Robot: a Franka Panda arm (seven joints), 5 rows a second.
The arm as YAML. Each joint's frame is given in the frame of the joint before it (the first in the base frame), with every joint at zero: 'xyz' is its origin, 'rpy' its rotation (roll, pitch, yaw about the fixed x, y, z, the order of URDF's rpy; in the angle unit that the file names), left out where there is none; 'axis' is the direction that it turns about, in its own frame. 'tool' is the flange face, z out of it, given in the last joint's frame.
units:
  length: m
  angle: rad
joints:
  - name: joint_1
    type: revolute
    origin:
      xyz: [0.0, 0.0, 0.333]
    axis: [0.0, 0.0, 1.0]
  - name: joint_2
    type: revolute
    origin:
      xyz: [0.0, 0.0, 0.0]
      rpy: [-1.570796, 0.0, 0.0]
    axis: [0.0, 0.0, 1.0]
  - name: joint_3
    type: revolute
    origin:
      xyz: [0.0, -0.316, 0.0]
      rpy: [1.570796, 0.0, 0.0]
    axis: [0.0, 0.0, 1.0]
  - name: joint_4
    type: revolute
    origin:
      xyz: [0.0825, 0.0, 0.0]
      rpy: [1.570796, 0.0, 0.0]
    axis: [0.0, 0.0, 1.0]
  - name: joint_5
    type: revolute
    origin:
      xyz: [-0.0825, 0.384, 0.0]
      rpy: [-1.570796, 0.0, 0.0]
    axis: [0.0, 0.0, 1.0]
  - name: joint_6
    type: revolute
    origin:
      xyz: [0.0, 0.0, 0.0]
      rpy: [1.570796, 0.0, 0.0]
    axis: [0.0, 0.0, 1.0]
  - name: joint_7
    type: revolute
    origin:
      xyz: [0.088, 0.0, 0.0]
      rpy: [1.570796, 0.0, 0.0]
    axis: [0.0, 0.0, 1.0]
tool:
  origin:
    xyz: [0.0, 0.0, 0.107]
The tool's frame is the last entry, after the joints.
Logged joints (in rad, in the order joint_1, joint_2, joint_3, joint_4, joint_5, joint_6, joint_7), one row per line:
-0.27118, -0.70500, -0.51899, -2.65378, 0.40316, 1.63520, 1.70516
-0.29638, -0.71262, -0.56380, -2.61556, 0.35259, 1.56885, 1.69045
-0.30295, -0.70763, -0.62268, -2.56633, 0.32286, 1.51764, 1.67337
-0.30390, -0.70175, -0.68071, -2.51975, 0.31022, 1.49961, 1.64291
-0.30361, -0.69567, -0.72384, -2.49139, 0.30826, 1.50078, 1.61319
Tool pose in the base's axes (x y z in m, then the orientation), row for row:
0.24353, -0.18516, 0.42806, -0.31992, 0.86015, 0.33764, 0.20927
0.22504, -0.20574, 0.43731, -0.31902, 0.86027, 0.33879, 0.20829
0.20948, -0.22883, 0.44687, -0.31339, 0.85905, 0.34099, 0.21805
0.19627, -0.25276, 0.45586, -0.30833, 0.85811, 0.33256, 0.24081
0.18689, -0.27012, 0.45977, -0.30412, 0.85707, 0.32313, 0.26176
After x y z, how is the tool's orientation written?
As a quaternion, x y z w.
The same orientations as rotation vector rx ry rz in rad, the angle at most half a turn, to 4 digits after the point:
-0.8899, 2.3925, 0.9392
-0.8878, 2.3941, 0.9428
-0.8676, 2.3783, 0.9441
-0.8435, 2.3475, 0.9098
-0.8230, 2.3195, 0.8745

